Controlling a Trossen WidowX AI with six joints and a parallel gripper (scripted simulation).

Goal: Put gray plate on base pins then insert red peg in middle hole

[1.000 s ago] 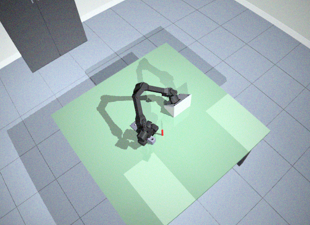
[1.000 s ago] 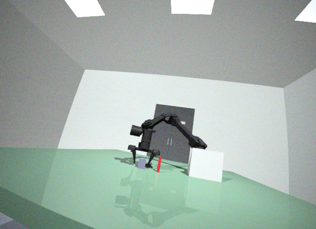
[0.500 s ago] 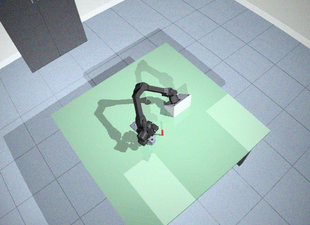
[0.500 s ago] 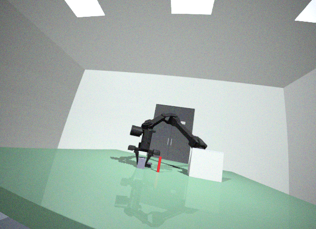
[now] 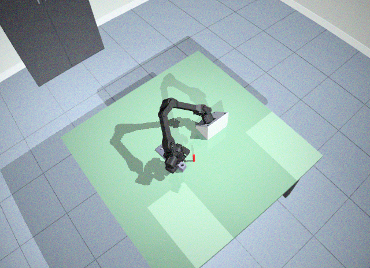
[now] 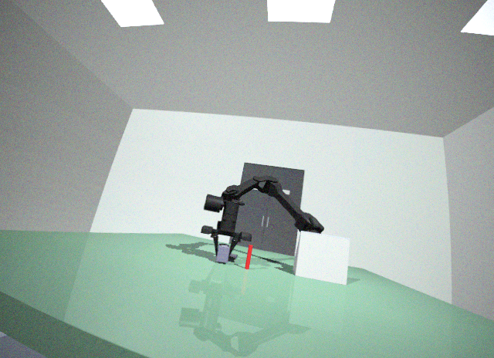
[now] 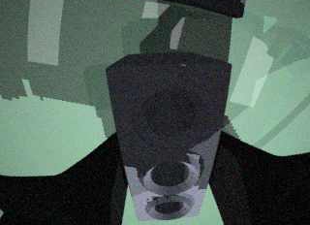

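My gripper tip is 100 mm past the red peg, 40 mm to the right of it and 20 mm below it. From my gripper tip the other things lie so: gray plate (30 mm above).
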